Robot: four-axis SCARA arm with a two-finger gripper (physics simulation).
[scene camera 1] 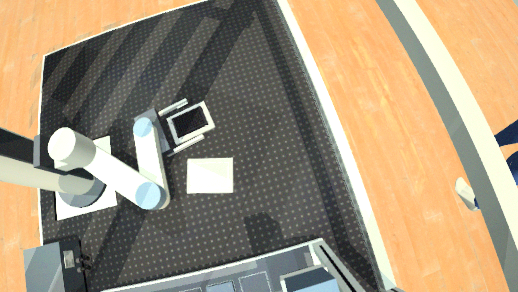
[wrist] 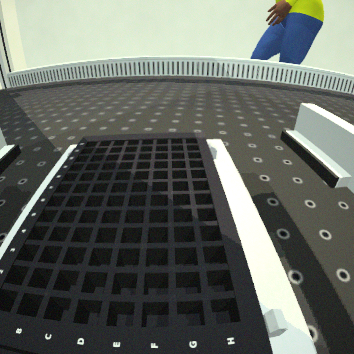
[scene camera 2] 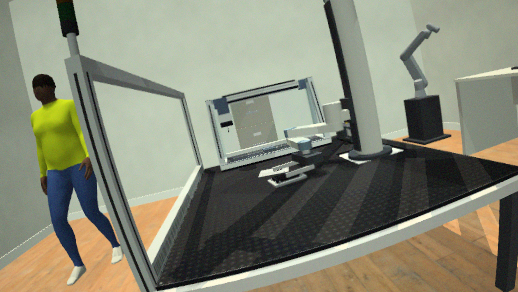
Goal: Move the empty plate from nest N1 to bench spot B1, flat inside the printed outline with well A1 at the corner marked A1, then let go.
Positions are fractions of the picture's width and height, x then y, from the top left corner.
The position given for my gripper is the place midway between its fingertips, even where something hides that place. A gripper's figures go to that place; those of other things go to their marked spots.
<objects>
My gripper (scene camera 1: 0.38,0.40) is 98 cm from the lens. A white mat (scene camera 1: 0.41,0.60): 95 cm from the lens.
</objects>
